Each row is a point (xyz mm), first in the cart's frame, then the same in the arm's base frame.
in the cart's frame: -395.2 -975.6 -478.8
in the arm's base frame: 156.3 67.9 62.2
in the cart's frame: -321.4 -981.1 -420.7
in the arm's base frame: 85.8 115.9 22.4
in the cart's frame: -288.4 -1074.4 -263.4
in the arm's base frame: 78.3 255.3 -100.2
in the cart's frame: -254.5 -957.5 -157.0
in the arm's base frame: -1.9 370.9 -20.6
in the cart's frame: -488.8 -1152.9 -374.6
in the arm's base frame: 300.2 159.2 -86.2
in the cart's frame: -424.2 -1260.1 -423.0
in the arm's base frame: 281.5 90.5 -199.9
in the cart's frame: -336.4 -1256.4 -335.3
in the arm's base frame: 192.8 167.2 -240.7
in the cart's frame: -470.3 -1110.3 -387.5
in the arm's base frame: 268.6 149.6 -51.1
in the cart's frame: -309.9 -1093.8 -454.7
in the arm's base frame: 117.6 66.9 -80.4
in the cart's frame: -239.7 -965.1 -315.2
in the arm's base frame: -2.8 212.4 -7.6
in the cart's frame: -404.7 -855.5 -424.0
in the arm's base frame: 118.6 138.1 167.9
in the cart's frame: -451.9 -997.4 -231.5
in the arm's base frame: 201.1 315.4 22.3
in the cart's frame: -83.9 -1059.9 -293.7
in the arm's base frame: -115.4 203.5 -152.4
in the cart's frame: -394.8 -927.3 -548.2
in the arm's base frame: 143.1 5.5 117.7
